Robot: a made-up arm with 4 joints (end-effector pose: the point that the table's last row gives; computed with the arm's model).
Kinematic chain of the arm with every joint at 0, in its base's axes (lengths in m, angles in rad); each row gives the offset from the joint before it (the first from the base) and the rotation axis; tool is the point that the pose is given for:
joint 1: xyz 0 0 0.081 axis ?
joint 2: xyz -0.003 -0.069 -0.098 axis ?
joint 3: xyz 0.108 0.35 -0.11 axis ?
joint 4: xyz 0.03 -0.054 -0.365 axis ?
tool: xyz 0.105 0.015 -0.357
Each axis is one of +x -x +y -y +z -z.
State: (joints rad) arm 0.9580 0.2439 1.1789 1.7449
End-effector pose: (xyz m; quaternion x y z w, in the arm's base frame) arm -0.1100 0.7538 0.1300 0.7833 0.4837 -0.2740 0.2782
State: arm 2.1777 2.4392 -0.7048 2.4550
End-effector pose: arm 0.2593 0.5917 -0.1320 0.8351 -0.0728 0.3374 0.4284
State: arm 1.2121 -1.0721 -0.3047 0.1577
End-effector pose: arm 0.4484 0.3959 0.7514 0.9285 -0.0738 -0.1326 0.3388
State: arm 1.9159 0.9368 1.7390 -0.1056
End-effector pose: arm -0.6290 0.3695 0.2078 0.2729 0.6544 0.3943 0.5846
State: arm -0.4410 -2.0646 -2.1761 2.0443
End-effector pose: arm 0.1835 -0.2446 0.6221 -0.4482 0.8662 -0.1849 0.1208
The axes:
joint 1: +x
joint 2: -x
joint 3: +y
joint 4: +x

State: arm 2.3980 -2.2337 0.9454 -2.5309
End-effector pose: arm 0.1183 -0.1553 0.0492 0.7725 -0.4120 -0.1938 0.4427
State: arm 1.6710 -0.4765 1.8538 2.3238
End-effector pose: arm -0.0383 -0.0183 0.5940 -0.4725 -0.7967 0.0704 0.3704
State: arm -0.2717 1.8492 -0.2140 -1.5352
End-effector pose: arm 0.3203 -0.4577 0.2996 0.9616 0.1022 -0.0308 0.2530
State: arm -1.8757 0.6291 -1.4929 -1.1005
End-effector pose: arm 0.6540 -0.0707 0.1994 0.7145 0.5184 -0.4386 0.1687
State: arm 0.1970 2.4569 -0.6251 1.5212
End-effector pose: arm 0.4297 -0.7180 -0.3235 -0.3435 0.0967 0.2919 0.8874
